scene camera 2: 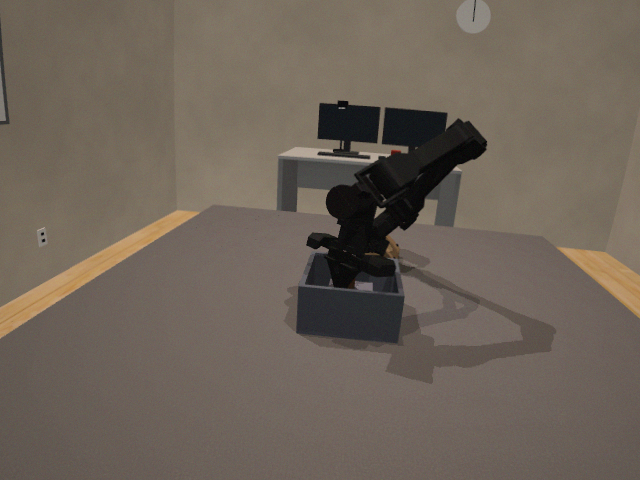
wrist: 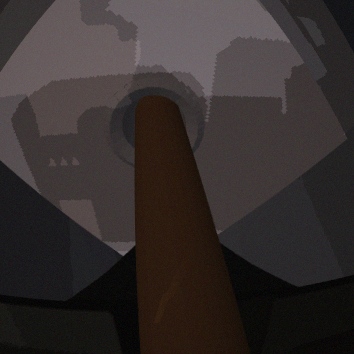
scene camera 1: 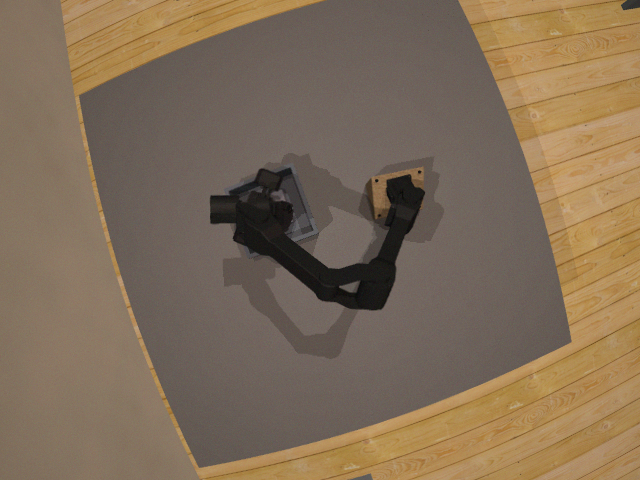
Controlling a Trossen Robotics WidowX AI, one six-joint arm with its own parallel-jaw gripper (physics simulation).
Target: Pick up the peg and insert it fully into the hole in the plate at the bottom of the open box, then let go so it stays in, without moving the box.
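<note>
My gripper is shut on the orange-brown peg, with its fingers reaching down inside the open box. The blue-grey box stands on the table. The pale plate lies at its bottom. In the wrist view the peg's far end overlaps the round hole, whose dark left part and ring show around it. Whether the tip is inside the hole or above it cannot be told. In the overhead view the arm hides the peg and hole.
The arm's wooden base block stands on the grey table top, beyond the box in the second scene view. The arm's links bend out between base and box. The box walls stand close around the fingers.
</note>
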